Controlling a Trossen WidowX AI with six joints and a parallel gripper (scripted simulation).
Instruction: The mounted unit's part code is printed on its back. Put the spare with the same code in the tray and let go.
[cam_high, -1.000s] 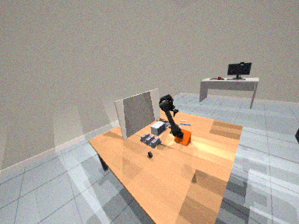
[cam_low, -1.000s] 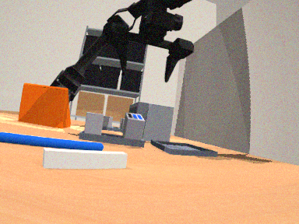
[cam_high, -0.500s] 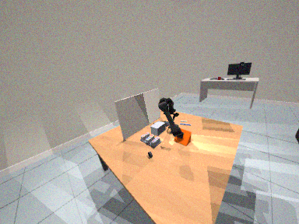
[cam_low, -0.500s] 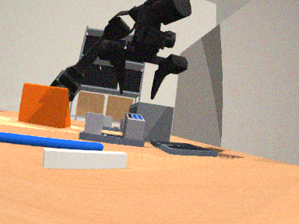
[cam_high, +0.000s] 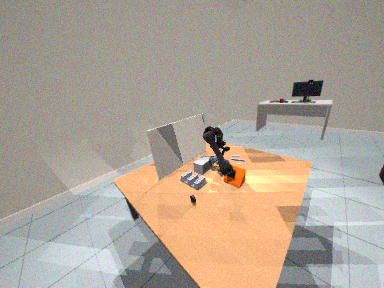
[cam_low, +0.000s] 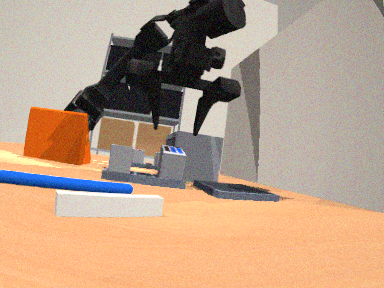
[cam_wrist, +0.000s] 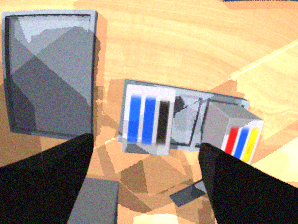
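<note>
My gripper tip is 10 cm short of the flat dark tray, 2 cm to the left of it and 8 cm above it. Also, from my gripper tip: blue rod (12 cm behind, 14 cm to the right, 8 cm below); mounted unit (7 cm ahead, 19 cm to the left, 3 cm below); grey upright panel (29 cm ahead, 19 cm to the left, 14 cm above).
</note>
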